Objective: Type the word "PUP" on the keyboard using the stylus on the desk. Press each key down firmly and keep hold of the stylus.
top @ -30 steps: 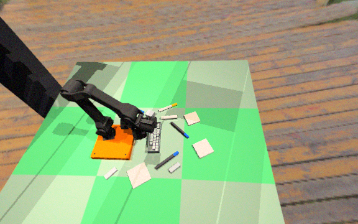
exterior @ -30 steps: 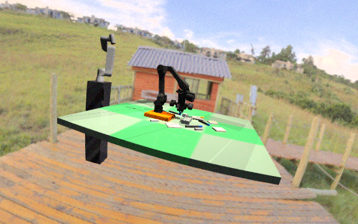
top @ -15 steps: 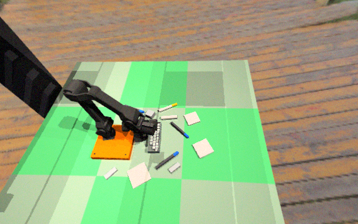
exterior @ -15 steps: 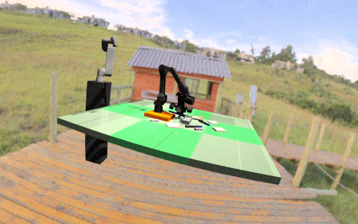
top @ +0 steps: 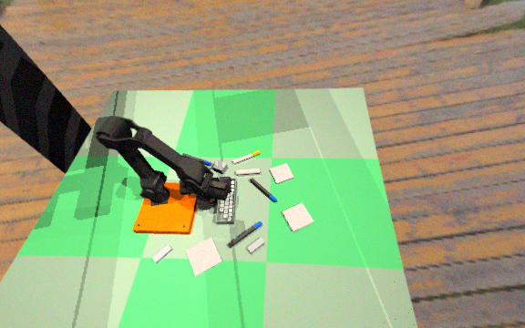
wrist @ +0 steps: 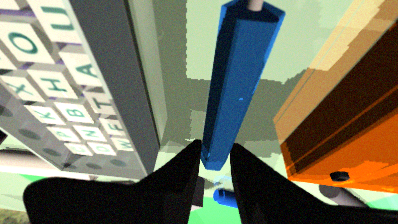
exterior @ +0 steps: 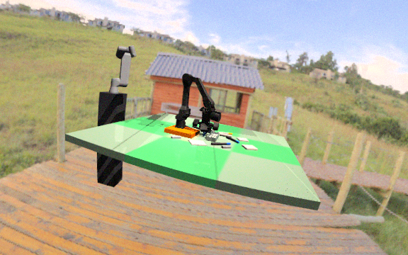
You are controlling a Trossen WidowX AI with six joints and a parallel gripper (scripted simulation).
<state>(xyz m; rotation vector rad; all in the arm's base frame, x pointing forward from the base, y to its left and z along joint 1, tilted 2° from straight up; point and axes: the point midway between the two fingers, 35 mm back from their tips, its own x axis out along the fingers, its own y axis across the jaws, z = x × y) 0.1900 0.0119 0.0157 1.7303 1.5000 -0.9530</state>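
Right now the blue stylus is 6 cm to the right of my gripper tip and 1 cm behind it. The rest, counted from my gripper tip: white sheet: 27 cm to the right, 3 cm behind, 1 cm below.
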